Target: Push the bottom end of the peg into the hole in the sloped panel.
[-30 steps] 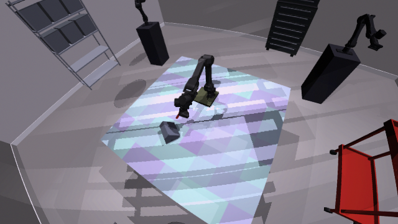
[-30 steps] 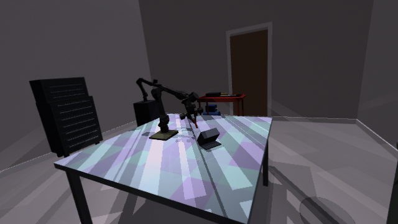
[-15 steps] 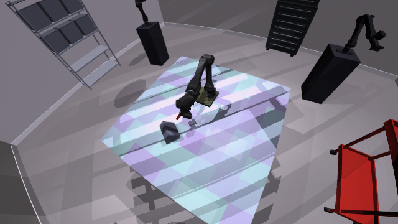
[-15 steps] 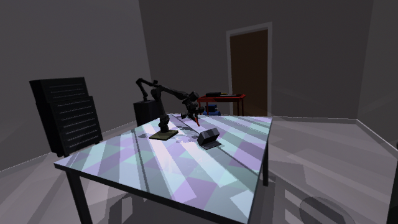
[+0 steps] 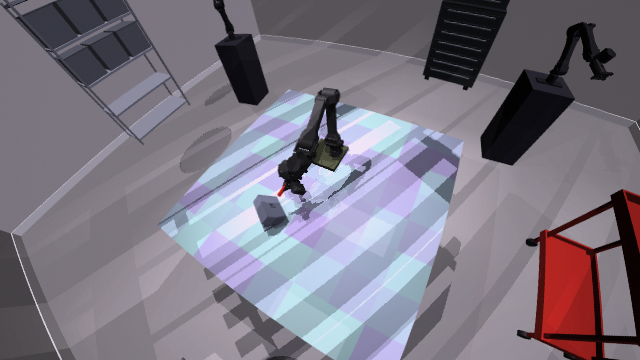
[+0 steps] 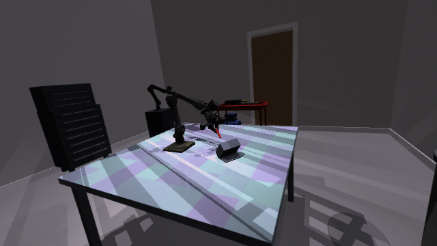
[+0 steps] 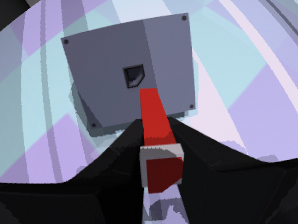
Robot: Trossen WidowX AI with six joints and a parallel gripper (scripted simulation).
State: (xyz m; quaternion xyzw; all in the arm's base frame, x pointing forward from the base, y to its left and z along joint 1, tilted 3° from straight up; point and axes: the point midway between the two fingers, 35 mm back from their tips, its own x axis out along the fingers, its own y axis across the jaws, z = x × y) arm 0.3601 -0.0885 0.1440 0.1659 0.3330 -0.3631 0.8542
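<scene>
The grey sloped panel is 9 cm below my gripper tip, 8 cm ahead of it and 6 cm to the right of it. The rest, counted from my gripper tip: red peg (1 cm to the left, 1 cm behind, 1 cm above).
</scene>
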